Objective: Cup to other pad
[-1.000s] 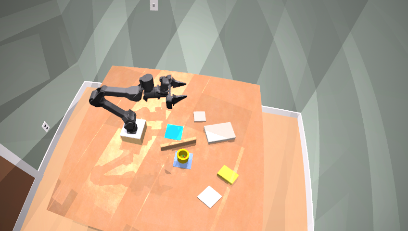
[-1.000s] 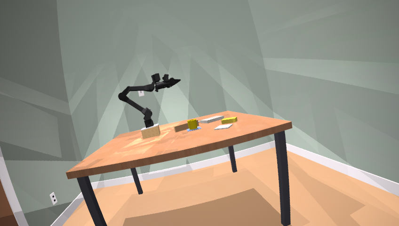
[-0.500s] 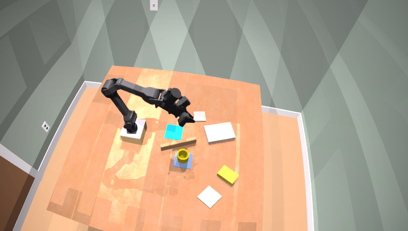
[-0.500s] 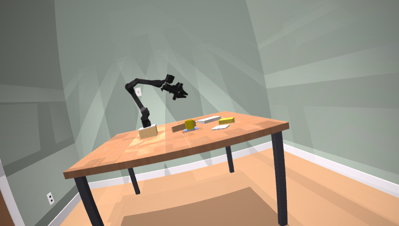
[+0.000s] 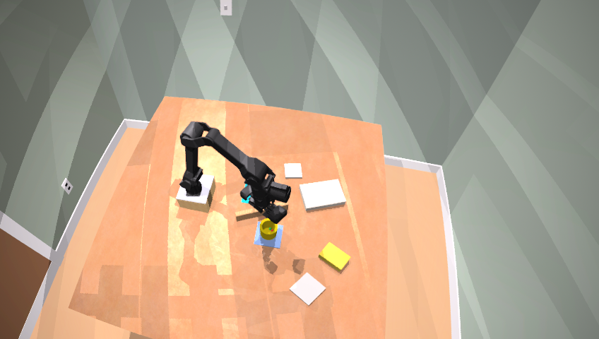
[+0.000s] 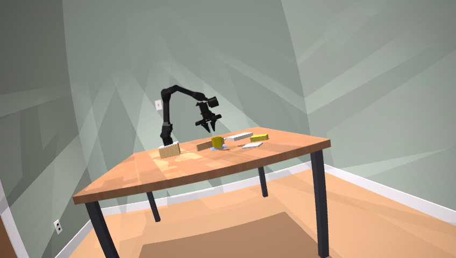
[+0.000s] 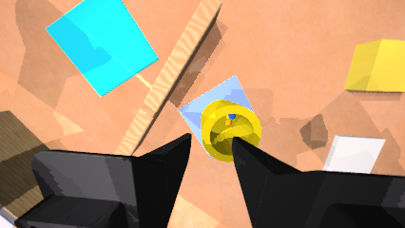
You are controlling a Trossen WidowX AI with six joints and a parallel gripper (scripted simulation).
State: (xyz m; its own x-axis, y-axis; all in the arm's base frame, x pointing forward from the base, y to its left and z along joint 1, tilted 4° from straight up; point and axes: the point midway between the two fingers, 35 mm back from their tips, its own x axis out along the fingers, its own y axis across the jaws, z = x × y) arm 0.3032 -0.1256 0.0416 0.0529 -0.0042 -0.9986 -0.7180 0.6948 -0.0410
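My gripper tip is now 80 mm above the yellow cup, 30 mm to the left of it and 10 mm short of it. From my gripper tip the other things lie so: wooden bar (100 mm below, 60 mm to the left, 10 mm behind); then yellow block (270 mm ahead, 150 mm to the right, 100 mm below); then cyan pad (160 mm to the left, 120 mm below, 40 mm behind).
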